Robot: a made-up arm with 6 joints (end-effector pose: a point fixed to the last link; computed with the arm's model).
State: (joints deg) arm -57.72 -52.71 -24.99 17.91 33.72 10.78
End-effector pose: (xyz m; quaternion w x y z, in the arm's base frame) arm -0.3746 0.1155 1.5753 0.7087 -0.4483 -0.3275 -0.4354
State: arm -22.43 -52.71 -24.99 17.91 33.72 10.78
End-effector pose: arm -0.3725 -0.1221 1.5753 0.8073 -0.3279 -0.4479 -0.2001
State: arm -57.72 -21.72 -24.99 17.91 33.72 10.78
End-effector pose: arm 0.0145 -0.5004 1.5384 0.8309 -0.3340 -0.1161 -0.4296
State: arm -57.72 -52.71 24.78 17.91 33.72 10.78
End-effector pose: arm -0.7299 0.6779 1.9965 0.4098 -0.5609 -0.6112 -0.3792
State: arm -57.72 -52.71 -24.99 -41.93 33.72 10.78
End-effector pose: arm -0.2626 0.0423 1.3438 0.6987 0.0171 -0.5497 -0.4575
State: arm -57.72 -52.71 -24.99 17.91 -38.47 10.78
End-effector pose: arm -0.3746 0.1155 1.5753 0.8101 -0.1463 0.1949 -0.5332
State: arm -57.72 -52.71 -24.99 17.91 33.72 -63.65
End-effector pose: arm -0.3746 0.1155 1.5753 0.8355 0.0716 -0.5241 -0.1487
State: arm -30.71 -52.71 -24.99 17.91 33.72 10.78
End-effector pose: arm -0.3862 -0.0672 1.5753 0.7908 -0.3594 -0.4231 -0.2579
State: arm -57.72 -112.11 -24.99 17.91 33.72 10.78
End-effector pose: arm -0.9089 0.9614 0.6649 0.3412 -0.5710 -0.6544 -0.3597
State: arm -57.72 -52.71 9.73 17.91 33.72 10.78
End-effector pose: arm -0.6034 0.4778 1.9331 0.5111 -0.5372 -0.5353 -0.4044
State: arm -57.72 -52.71 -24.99 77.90 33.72 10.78
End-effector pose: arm -0.2511 0.2923 1.7343 0.5291 -0.7948 -0.0171 -0.2968
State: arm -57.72 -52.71 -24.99 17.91 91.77 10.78
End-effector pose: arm -0.3746 0.1155 1.5753 0.4241 -0.5698 -0.6648 -0.2314
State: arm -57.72 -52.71 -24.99 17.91 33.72 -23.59
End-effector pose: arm -0.3746 0.1155 1.5753 0.8095 -0.2189 -0.4415 -0.3192
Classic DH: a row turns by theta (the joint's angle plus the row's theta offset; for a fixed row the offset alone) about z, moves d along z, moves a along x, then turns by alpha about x. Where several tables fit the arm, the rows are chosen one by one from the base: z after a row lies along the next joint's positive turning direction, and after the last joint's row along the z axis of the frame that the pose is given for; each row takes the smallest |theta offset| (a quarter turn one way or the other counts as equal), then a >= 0, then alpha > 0; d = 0 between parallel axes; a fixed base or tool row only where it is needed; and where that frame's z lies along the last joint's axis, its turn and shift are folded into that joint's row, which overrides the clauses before.
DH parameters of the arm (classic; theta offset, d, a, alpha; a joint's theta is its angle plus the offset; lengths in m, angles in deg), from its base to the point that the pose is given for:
joint 1: 0 0.243 0 -90
joint 2: -90 0 1.363 180
joint 3: 0 0 0 -90
joint 4: 0 -0.932 0 90
joint 5: 0 0.268 0 -90
joint 6: 90 0 0 90
tool (fixed): -90 0 0 0

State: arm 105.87 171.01 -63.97 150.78 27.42 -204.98
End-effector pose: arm -0.1077 -0.4766 -0.4151 0.0507 0.6434 -0.2397 0.7253
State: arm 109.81 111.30 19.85 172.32 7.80 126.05
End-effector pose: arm -0.6844 1.1162 -1.1847 0.6328 -0.3436 0.6541 0.2317
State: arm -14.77 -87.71 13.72 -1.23 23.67 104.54
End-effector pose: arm -1.5584 0.1338 1.2121 0.1966 -0.4270 -0.4976 -0.7290
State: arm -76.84 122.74 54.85 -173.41 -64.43 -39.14
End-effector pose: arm 0.5936 -1.3696 -1.3692 0.2733 -0.7673 0.5582 -0.1581
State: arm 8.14 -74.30 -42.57 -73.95 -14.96 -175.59
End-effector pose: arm -0.3696 -0.1277 0.8829 0.5290 -0.7924 -0.2907 -0.0883
